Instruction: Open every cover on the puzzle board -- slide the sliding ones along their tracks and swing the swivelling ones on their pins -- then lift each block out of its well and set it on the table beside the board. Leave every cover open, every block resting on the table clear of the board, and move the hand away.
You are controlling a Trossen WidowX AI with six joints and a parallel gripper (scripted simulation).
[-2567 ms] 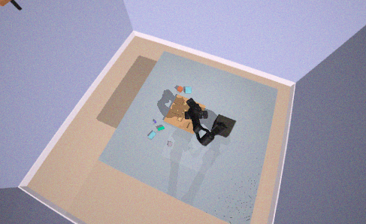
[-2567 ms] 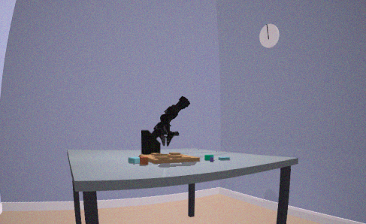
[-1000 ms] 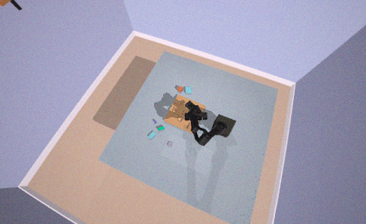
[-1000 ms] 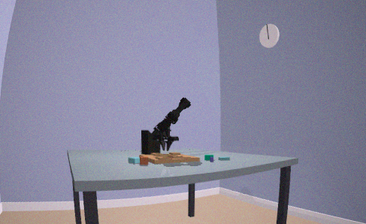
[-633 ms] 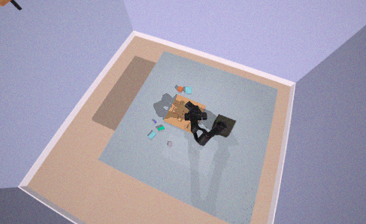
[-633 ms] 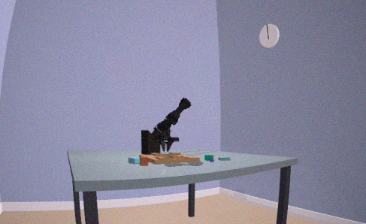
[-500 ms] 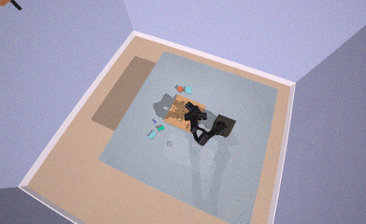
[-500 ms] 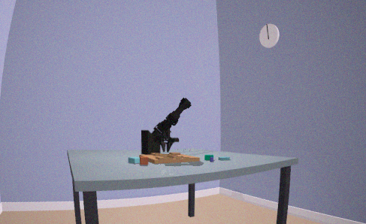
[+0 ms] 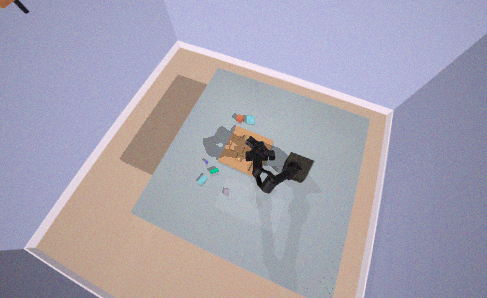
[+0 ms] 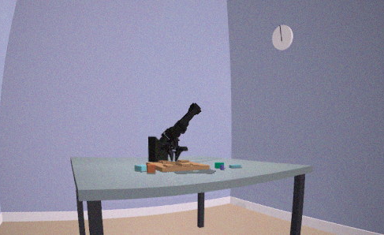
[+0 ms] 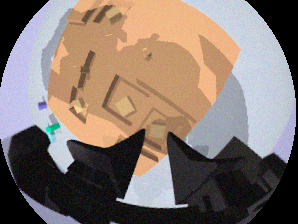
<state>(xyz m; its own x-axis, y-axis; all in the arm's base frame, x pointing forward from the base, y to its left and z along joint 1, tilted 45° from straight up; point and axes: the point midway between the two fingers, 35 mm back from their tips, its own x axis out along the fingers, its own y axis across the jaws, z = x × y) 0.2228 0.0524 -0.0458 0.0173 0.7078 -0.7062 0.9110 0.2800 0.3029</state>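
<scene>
The grey block is 120 mm ahead of my gripper tip, 280 mm to the left of it and 20 mm below it. Round my gripper tip: small purple block 330 mm ahead, 140 mm to the left, 10 mm below; then green block 250 mm ahead, 180 mm to the left, 10 mm below; then orange block 250 mm ahead, 250 mm to the right, 10 mm below.
</scene>
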